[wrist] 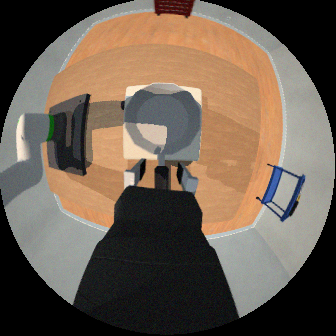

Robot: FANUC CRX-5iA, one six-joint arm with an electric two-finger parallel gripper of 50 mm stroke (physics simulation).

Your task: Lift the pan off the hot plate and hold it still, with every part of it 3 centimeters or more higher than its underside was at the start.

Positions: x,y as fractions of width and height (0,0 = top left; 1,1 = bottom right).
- my gripper: 0.48,0.50
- grey pan: 0.48,0.35
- hot plate: 0.57,0.45
